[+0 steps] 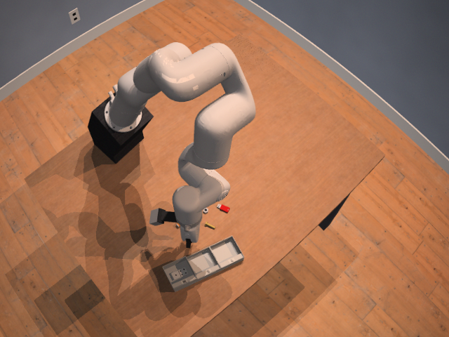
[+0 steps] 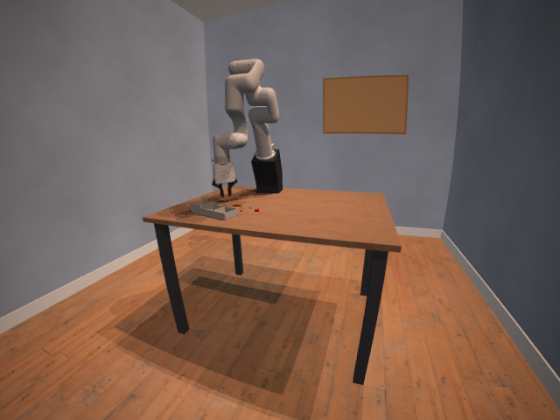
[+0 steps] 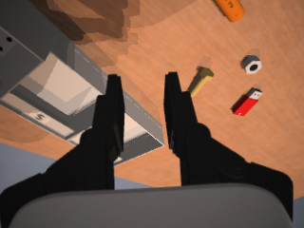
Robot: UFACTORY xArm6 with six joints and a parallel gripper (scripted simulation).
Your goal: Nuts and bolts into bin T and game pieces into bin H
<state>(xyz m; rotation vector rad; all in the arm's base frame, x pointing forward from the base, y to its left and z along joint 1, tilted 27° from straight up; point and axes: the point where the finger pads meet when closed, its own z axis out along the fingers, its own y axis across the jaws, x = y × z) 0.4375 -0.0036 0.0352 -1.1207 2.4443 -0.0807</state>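
Now: the grey hex nut 10 cm to the left of my hand, 8 cm below it and 7 cm behind it. Round my hand: orange cylinder (8 cm below, 8 cm behind, 1 cm to the left); grey bin tray (9 cm ahead, 7 cm below, 1 cm to the right); brass bolt (8 cm to the left, 8 cm below, 2 cm behind).
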